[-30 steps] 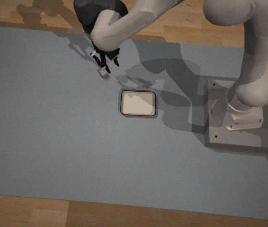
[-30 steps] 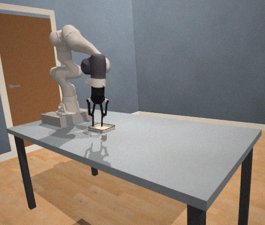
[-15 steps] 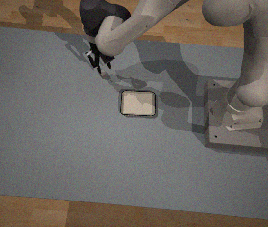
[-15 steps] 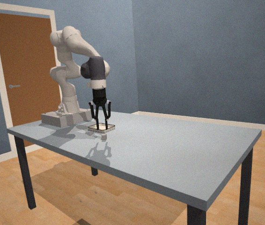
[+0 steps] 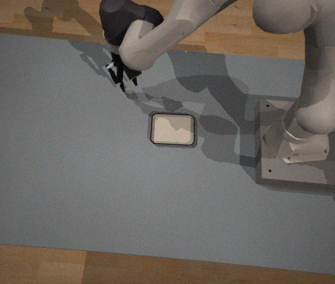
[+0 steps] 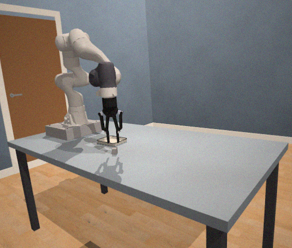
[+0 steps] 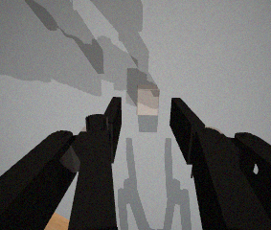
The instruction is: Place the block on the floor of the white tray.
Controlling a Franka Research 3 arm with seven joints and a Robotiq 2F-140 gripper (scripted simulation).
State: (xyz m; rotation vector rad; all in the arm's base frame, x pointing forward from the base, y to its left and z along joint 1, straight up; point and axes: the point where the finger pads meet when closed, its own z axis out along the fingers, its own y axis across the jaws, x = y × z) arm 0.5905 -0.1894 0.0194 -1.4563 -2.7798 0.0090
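Right now the block is 8 cm below my hand. From my hand the other things lie so: white tray: 18 cm behind, 15 cm to the left, 8 cm below.
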